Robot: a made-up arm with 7 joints.
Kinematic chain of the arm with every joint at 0, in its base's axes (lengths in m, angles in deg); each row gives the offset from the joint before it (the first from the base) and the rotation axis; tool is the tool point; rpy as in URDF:
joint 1: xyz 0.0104 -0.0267 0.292 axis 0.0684 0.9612 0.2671
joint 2: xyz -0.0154 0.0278 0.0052 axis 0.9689 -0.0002 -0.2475
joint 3: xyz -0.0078 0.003 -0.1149 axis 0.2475 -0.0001 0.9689
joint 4: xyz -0.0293 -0.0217 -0.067 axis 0.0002 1 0
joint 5: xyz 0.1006 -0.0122 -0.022 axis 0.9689 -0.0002 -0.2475
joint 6: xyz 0.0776 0.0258 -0.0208 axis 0.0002 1 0
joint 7: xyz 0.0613 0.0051 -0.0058 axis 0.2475 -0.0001 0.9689
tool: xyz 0.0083 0.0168 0.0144 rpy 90 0 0
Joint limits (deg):
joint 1: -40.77..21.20
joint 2: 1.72..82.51
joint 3: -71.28..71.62
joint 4: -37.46..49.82
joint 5: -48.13..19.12
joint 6: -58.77..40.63
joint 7: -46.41..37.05
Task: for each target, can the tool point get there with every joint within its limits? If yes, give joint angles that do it. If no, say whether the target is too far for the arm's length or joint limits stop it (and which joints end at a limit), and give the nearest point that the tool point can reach.
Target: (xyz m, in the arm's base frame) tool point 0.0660 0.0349 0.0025
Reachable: yes | joints 8.23 43.83 -48.52 18.68 -6.00 -37.92 -26.14
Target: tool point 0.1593 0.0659 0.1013
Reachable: yes | joints -12.18 70.55 -52.78 -0.82 -12.76 -35.59 -4.06
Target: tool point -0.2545 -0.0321 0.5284
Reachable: no: joint limits stop it (at a limit: joint 1, joint 2, joint 3, joint 4, joint 7) | nearest point -0.0230 0.0493 0.4519 | short by 0.257 m
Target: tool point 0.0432 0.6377 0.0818
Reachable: no: too far | nearest point 0.0321 0.4102 0.1571 | short by 0.240 m
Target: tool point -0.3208 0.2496 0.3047
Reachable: no: joint limits stop it (at a limit: joint 1, joint 3, joint 4, joint 5, joint 6) | nearest point -0.1280 0.2957 0.1537 | short by 0.249 m
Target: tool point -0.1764 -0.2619 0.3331
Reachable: no: joint limits stop it (at a limit: joint 1, joint 2, joint 3, joint 5, joint 7) | nearest point 0.0243 -0.1527 0.3124 | short by 0.229 m
